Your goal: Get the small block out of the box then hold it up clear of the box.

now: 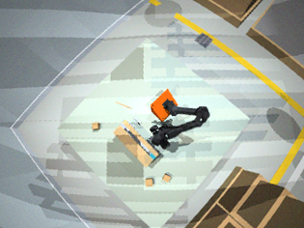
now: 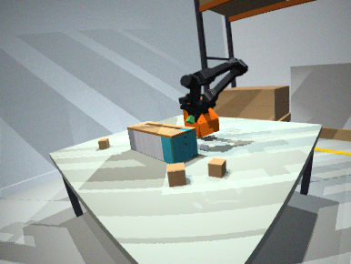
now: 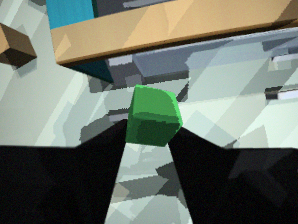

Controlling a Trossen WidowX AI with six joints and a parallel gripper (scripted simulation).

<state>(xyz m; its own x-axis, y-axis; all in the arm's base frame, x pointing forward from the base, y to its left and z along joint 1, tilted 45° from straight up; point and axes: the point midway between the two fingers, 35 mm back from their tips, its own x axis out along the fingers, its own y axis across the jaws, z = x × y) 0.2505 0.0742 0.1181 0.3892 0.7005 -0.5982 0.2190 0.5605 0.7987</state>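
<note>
My gripper tip is now 1 cm short of the green block, 1 cm to the left of it and 2 cm below it. The rest, counted from my gripper tip: thin stick: 3 cm behind, 45 cm to the right, 13 cm below; box: 10 cm ahead, 12 cm to the right, 7 cm below.
</note>
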